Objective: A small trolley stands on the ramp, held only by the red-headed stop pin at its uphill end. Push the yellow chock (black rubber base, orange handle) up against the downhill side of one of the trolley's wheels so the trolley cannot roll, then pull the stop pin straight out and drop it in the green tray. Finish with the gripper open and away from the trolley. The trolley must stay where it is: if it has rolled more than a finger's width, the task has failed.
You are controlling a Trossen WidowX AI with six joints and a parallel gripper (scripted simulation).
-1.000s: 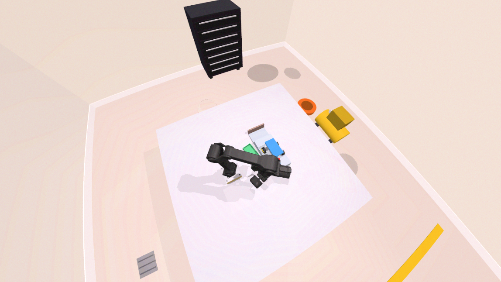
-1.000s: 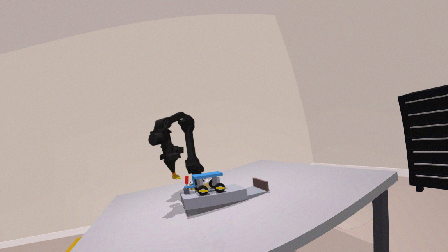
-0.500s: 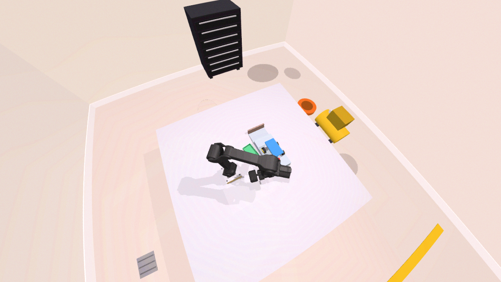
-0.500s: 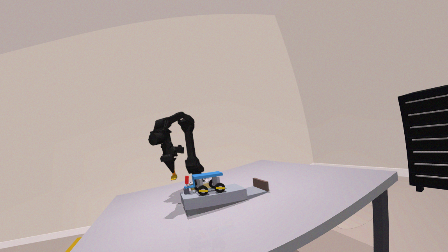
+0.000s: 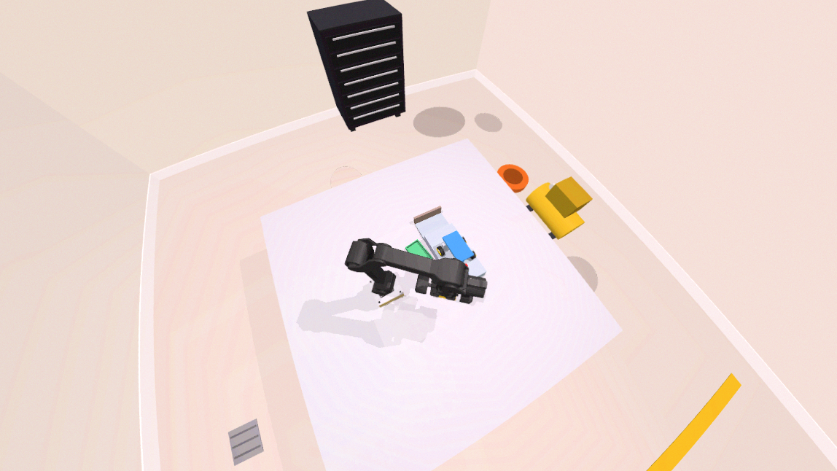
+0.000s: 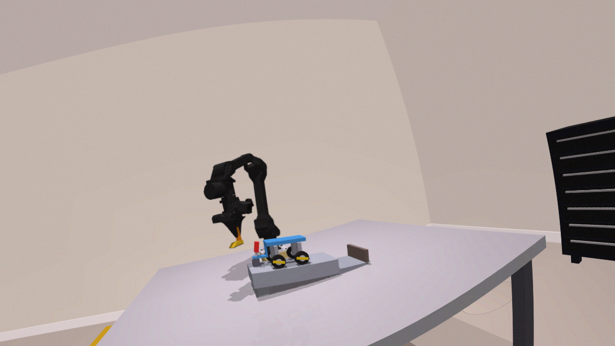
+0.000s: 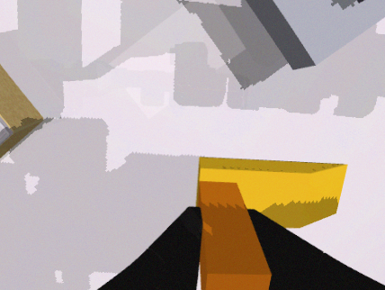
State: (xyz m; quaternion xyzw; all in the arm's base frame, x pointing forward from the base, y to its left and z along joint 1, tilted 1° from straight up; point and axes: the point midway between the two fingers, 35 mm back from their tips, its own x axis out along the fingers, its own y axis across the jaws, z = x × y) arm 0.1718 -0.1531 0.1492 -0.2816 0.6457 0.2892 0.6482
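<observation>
The yellow chock lies 20 mm ahead of my gripper tip, 10 mm to the right of it and 10 mm below it. Also, from my gripper tip: grey ramp 170 mm ahead, 130 mm to the left, 130 mm below; red-headed stop pin 140 mm ahead, 30 mm to the left, 50 mm below; blue trolley 160 mm ahead, 120 mm to the left, 70 mm below.
</observation>
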